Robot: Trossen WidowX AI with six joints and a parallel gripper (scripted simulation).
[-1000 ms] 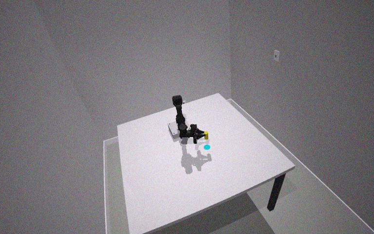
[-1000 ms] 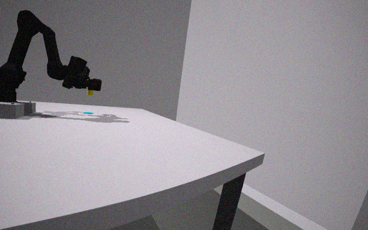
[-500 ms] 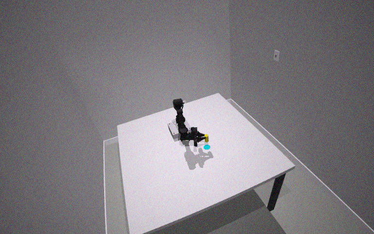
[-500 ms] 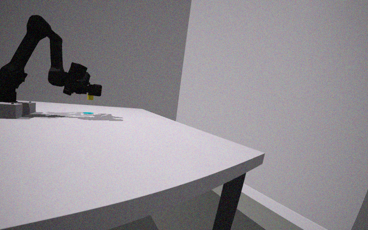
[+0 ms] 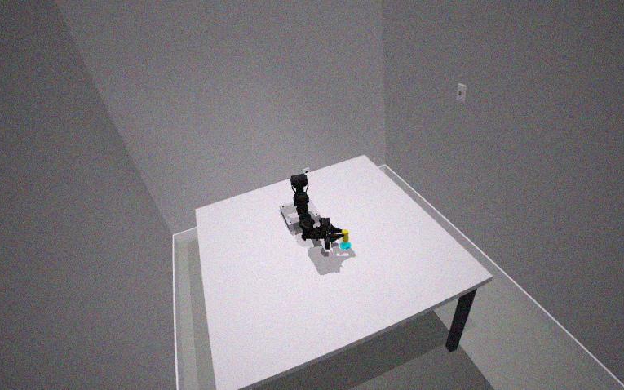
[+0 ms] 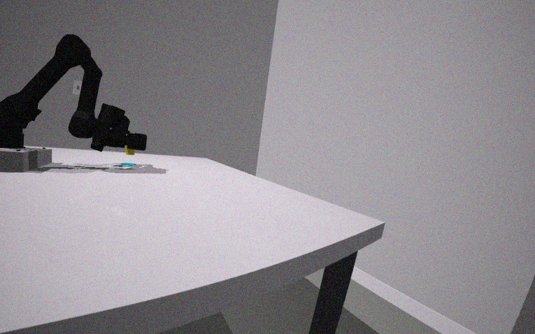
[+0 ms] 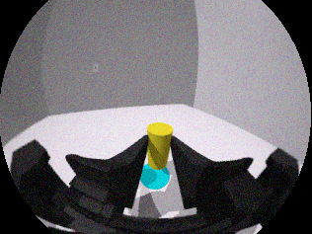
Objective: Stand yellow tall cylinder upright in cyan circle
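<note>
The cyan circle lies 9 cm below my gripper tip. The rest, counted from my gripper tip: yellow cylinder (2 cm below).
</note>
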